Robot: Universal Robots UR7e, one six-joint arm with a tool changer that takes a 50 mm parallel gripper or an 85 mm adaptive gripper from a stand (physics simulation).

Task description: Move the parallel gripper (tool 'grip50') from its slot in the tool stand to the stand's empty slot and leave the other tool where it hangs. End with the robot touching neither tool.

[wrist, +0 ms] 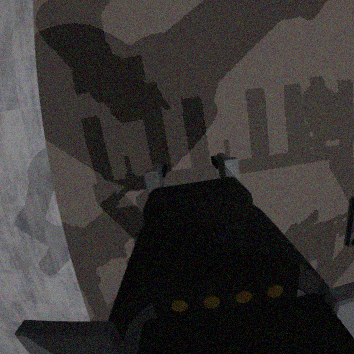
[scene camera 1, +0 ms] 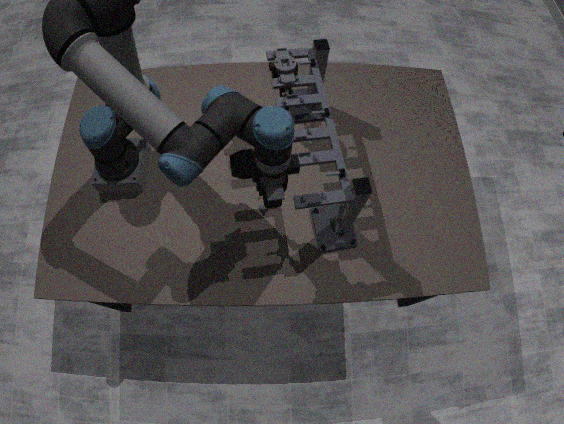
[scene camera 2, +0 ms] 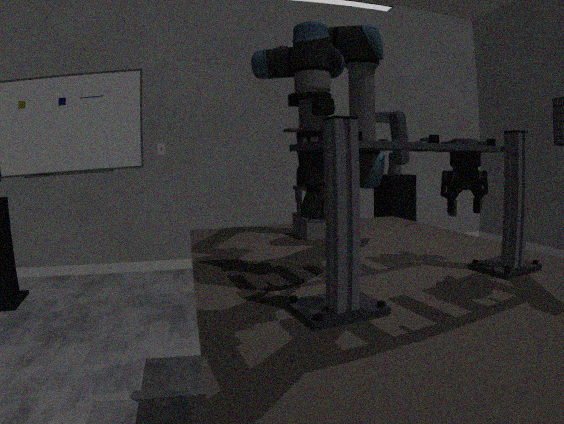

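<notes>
There's an adaptive gripper and a parallel gripper in the pictures, and they show a tool stand as well.
</notes>
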